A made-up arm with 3 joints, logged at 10 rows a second.
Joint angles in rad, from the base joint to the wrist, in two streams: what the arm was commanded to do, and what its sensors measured. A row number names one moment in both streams.
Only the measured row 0 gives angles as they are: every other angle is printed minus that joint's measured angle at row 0.
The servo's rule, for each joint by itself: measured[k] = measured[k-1] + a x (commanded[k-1-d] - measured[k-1]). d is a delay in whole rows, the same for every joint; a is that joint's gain. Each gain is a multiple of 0.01, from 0.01 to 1. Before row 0 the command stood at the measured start. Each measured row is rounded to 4 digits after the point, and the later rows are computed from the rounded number. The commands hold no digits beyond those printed.
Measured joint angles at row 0: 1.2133 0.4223 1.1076
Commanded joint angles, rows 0 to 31: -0.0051 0.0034 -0.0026; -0.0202 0.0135 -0.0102; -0.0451 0.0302 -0.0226; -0.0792 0.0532 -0.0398; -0.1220 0.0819 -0.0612; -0.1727 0.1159 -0.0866; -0.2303 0.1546 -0.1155; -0.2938 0.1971 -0.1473; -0.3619 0.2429 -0.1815; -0.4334 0.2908 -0.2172; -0.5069 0.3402 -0.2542; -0.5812 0.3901 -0.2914; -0.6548 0.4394 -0.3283; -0.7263 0.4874 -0.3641; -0.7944 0.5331 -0.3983; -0.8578 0.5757 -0.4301; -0.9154 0.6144 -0.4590; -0.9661 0.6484 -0.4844; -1.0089 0.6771 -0.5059; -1.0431 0.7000 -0.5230; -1.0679 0.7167 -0.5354; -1.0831 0.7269 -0.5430; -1.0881 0.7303 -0.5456; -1.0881 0.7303 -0.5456; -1.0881 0.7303 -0.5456; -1.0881 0.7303 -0.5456; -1.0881 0.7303 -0.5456; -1.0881 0.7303 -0.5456; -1.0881 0.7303 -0.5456; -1.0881 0.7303 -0.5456; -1.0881 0.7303 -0.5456; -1.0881 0.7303 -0.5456
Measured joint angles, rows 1 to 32: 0.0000 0.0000 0.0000; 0.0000 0.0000 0.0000; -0.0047 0.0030 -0.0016; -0.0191 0.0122 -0.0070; -0.0433 0.0280 -0.0168; -0.0767 0.0502 -0.0313; -0.1188 0.0781 -0.0501; -0.1689 0.1114 -0.0731; -0.2260 0.1494 -0.0998; -0.2891 0.1914 -0.1297; -0.3568 0.2367 -0.1623; -0.4280 0.2843 -0.1969; -0.5014 0.3335 -0.2330; -0.5756 0.3833 -0.2698; -0.6493 0.4327 -0.3067; -0.7209 0.4808 -0.3429; -0.7893 0.5268 -0.3778; -0.8530 0.5698 -0.4107; -0.9110 0.6090 -0.4411; -0.9622 0.6437 -0.4684; -1.0056 0.6731 -0.4920; -1.0405 0.6968 -0.5115; -1.0660 0.7143 -0.5266; -1.0819 0.7254 -0.5369; -1.0877 0.7297 -0.5424; -1.0881 0.7302 -0.5444; -1.0881 0.7303 -0.5452; -1.0881 0.7303 -0.5455; -1.0881 0.7303 -0.5456; -1.0881 0.7303 -0.5456; -1.0881 0.7303 -0.5456; -1.0881 0.7303 -0.5456
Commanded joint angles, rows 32 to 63: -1.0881 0.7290 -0.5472; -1.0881 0.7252 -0.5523; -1.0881 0.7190 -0.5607; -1.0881 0.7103 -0.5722; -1.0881 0.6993 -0.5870; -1.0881 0.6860 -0.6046; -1.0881 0.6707 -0.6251; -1.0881 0.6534 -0.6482; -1.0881 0.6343 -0.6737; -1.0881 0.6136 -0.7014; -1.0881 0.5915 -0.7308; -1.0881 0.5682 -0.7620; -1.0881 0.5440 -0.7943; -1.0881 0.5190 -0.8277; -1.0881 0.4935 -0.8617; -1.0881 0.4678 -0.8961; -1.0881 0.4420 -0.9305; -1.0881 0.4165 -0.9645; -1.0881 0.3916 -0.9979; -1.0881 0.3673 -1.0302; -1.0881 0.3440 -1.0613; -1.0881 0.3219 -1.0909; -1.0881 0.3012 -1.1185; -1.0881 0.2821 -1.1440; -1.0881 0.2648 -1.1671; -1.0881 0.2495 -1.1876; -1.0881 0.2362 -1.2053; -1.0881 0.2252 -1.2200; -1.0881 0.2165 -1.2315; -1.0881 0.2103 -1.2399; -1.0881 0.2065 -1.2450; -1.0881 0.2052 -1.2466
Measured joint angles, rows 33 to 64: -1.0881 0.7303 -0.5456; -1.0881 0.7303 -0.5456; -1.0881 0.7292 -0.5466; -1.0881 0.7257 -0.5502; -1.0881 0.7198 -0.5568; -1.0881 0.7114 -0.5665; -1.0881 0.7008 -0.5794; -1.0881 0.6878 -0.5953; -1.0881 0.6728 -0.6141; -1.0881 0.6557 -0.6356; -1.0881 0.6369 -0.6596; -1.0881 0.6164 -0.6859; -1.0881 0.5945 -0.7142; -1.0881 0.5714 -0.7443; -1.0881 0.5473 -0.7758; -1.0881 0.5224 -0.8085; -1.0881 0.4970 -0.8420; -1.0881 0.4713 -0.8761; -1.0881 0.4455 -0.9104; -1.0881 0.4200 -0.9445; -1.0881 0.3950 -0.9781; -1.0881 0.3706 -1.0109; -1.0881 0.3472 -1.0427; -1.0881 0.3249 -1.0731; -1.0881 0.3040 -1.1017; -1.0881 0.2847 -1.1283; -1.0881 0.2672 -1.1527; -1.0881 0.2516 -1.1747; -1.0881 0.2380 -1.1940; -1.0881 0.2267 -1.2104; -1.0881 0.2177 -1.2237; -1.0881 0.2112 -1.2339
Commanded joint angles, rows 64 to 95: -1.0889 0.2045 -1.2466; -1.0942 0.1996 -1.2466; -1.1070 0.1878 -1.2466; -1.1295 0.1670 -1.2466; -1.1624 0.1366 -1.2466; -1.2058 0.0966 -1.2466; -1.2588 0.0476 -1.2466; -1.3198 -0.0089 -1.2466; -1.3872 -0.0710 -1.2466; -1.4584 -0.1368 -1.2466; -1.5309 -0.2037 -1.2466; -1.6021 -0.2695 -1.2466; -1.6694 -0.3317 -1.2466; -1.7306 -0.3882 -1.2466; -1.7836 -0.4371 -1.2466; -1.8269 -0.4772 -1.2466; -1.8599 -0.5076 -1.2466; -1.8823 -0.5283 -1.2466; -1.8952 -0.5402 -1.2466; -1.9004 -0.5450 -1.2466; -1.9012 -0.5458 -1.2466; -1.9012 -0.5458 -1.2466; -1.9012 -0.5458 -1.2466; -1.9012 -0.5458 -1.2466; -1.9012 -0.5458 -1.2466; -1.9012 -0.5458 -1.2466; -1.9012 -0.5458 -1.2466; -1.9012 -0.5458 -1.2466; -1.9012 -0.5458 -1.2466; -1.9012 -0.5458 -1.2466; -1.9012 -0.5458 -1.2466; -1.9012 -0.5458 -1.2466
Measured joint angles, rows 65 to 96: -1.0881 0.2071 -1.2409; -1.0881 0.2054 -1.2445; -1.0888 0.2046 -1.2458; -1.0938 0.2002 -1.2463; -1.1061 0.1893 -1.2465; -1.1279 0.1697 -1.2466; -1.1600 0.1406 -1.2466; -1.2026 0.1019 -1.2466; -1.2549 0.0541 -1.2466; -1.3153 -0.0013 -1.2466; -1.3822 -0.0626 -1.2466; -1.4531 -0.1279 -1.2466; -1.5255 -0.1946 -1.2466; -1.5967 -0.2605 -1.2466; -1.6643 -0.3232 -1.2466; -1.7260 -0.3804 -1.2466; -1.7796 -0.4303 -1.2466; -1.8236 -0.4716 -1.2466; -1.8574 -0.5033 -1.2466; -1.8806 -0.5253 -1.2466; -1.8942 -0.5384 -1.2466; -1.9000 -0.5442 -1.2466; -1.9011 -0.5456 -1.2466; -1.9012 -0.5458 -1.2466; -1.9012 -0.5458 -1.2466; -1.9012 -0.5458 -1.2466; -1.9012 -0.5458 -1.2466; -1.9012 -0.5458 -1.2466; -1.9012 -0.5458 -1.2466; -1.9012 -0.5458 -1.2466; -1.9012 -0.5458 -1.2466; -1.9012 -0.5458 -1.2466
